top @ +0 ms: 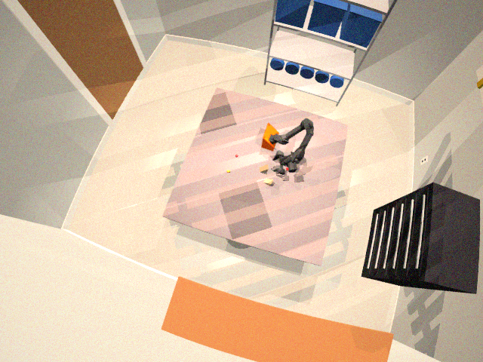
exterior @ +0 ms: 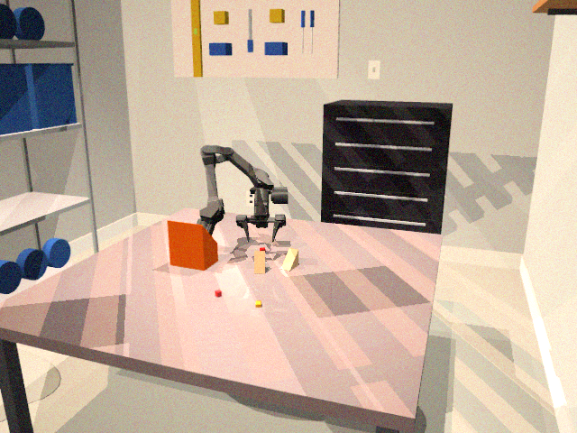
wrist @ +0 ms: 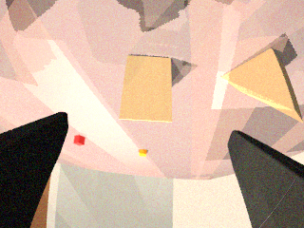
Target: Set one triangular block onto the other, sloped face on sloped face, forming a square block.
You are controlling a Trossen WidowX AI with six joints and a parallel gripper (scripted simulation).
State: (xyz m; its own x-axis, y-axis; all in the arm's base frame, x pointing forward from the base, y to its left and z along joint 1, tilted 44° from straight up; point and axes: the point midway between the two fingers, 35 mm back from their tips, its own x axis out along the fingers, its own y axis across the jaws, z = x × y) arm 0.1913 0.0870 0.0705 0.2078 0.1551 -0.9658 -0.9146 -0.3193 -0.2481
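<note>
Now: gripper tip 20 mm short of the tan triangular block, 50 mm to the left of it and 70 mm above it. From my gripper tip the other things lie so: small yellow cube: 160 mm ahead, 310 mm to the right, 80 mm below; then small red cube: 10 mm ahead, 310 mm to the right, 80 mm below.
</note>
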